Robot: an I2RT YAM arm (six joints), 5 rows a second.
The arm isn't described. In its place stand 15 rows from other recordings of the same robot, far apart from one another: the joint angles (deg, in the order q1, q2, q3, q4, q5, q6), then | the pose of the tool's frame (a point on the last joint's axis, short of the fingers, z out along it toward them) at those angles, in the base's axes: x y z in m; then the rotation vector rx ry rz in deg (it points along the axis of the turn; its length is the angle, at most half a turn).
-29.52 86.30 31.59 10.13 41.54 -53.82 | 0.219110, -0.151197, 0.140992, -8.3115, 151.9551, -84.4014
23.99 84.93 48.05 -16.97 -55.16 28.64 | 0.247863, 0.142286, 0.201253, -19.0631, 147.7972, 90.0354
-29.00 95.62 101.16 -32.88 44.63 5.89 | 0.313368, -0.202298, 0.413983, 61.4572, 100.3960, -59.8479
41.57 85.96 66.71 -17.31 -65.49 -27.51 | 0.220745, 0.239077, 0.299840, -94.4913, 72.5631, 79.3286
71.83 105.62 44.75 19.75 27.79 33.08 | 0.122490, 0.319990, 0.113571, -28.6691, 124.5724, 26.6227
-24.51 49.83 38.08 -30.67 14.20 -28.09 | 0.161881, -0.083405, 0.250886, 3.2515, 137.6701, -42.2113
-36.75 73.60 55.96 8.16 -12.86 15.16 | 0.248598, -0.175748, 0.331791, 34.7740, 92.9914, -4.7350
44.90 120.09 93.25 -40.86 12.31 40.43 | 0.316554, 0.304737, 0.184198, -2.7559, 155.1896, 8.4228
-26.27 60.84 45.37 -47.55 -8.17 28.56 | 0.175353, -0.080909, 0.239170, 68.0271, 136.8390, 11.6424
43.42 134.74 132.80 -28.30 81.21 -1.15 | 0.402854, 0.332789, 0.312686, 6.8156, 99.0234, -52.7509
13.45 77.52 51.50 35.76 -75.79 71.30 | 0.274975, 0.101246, 0.331702, -26.7359, 108.9142, 113.2558
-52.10 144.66 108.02 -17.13 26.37 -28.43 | 0.313300, -0.428193, 0.082718, 44.1360, 151.7434, -61.4841
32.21 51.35 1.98 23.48 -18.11 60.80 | 0.127109, 0.093155, 0.125726, 19.4716, 128.8124, 73.1075
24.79 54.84 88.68 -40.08 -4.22 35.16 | 0.132273, 0.063977, 0.503701, 5.7649, 100.1953, 48.1356
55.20 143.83 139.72 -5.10 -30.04 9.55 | 0.319378, 0.490752, 0.294819, -63.1239, 87.8903, 71.9734
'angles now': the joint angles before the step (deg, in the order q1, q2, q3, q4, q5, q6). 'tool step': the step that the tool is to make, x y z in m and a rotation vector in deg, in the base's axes. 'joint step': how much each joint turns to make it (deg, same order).
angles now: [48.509 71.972 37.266 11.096 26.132 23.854]
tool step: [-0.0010 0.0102 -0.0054 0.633 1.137 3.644]
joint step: [1.231 2.111 0.312 1.445 -2.721 0.212]
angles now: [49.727 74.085 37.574 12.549 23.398 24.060]
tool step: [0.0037 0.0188 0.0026 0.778 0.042 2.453]
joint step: [1.718 3.782 3.194 1.083 -0.885 0.202]
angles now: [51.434 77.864 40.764 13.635 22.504 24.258]
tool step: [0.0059 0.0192 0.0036 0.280 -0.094 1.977]
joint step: [1.276 4.001 3.955 0.402 -0.683 -0.202]
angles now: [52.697 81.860 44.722 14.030 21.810 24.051]
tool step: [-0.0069 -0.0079 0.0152 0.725 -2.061 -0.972]
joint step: [0.312 -3.834 -0.283 -1.463 1.642 -0.688]
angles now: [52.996 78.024 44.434 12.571 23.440 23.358]
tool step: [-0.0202 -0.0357 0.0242 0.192 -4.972 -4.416]
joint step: [-0.576 -11.684 -3.966 -3.389 4.875 -2.657]
